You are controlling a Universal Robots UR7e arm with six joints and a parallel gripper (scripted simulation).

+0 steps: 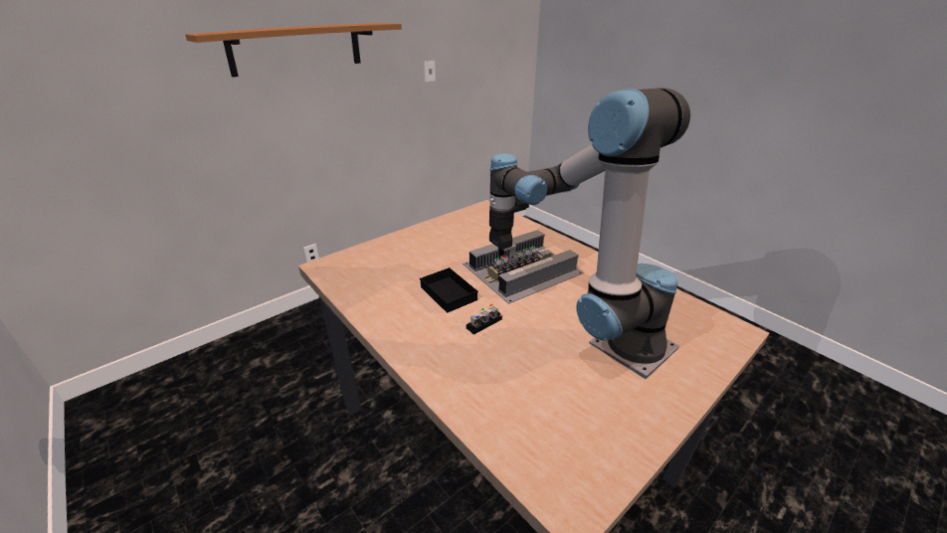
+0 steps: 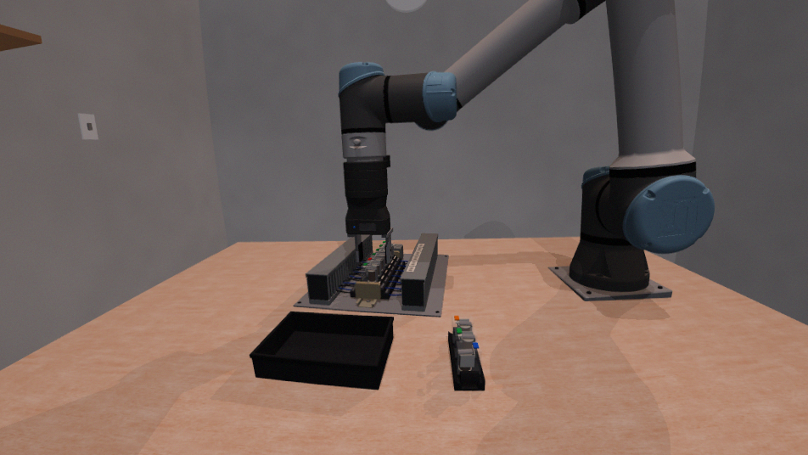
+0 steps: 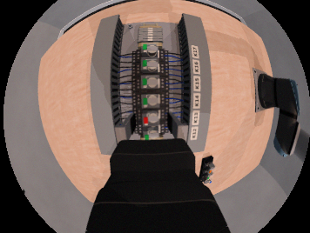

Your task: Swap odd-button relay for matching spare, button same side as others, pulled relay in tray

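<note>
My hand is 30 mm above the relay. Also, from my hand: black tray (210 mm to the left, 70 mm below, 40 mm ahead).
</note>
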